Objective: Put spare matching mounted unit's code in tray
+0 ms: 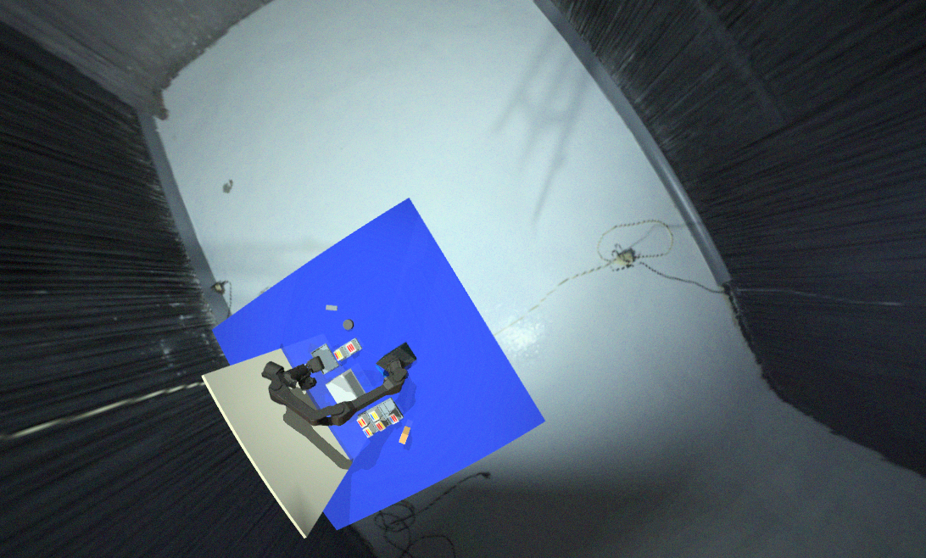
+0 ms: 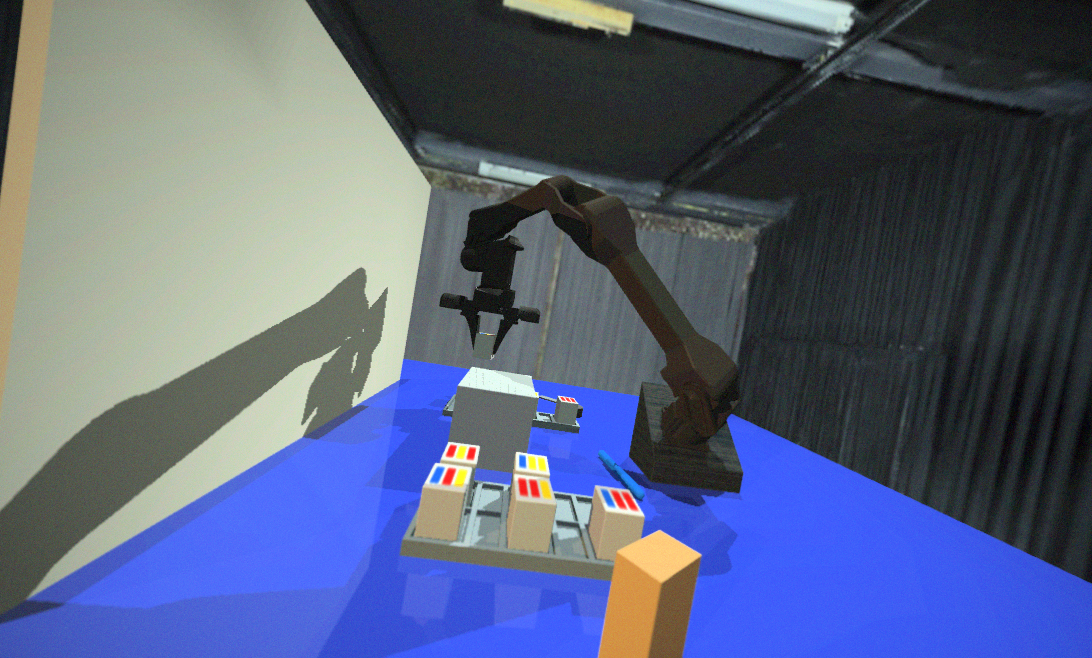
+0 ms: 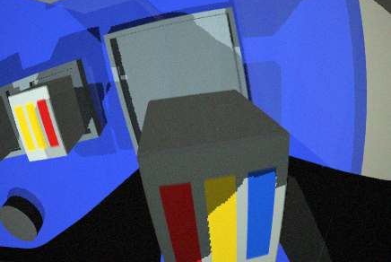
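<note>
The flat grey tray is 110 mm below my gripper tip. Also, from my gripper tip: cream wall panel (200 mm ahead, 190 mm to the left, 110 mm above); striped spare (170 mm behind, 70 mm below, 20 mm to the left); grey mounted unit (190 mm to the left, 60 mm below, 40 mm behind).
</note>
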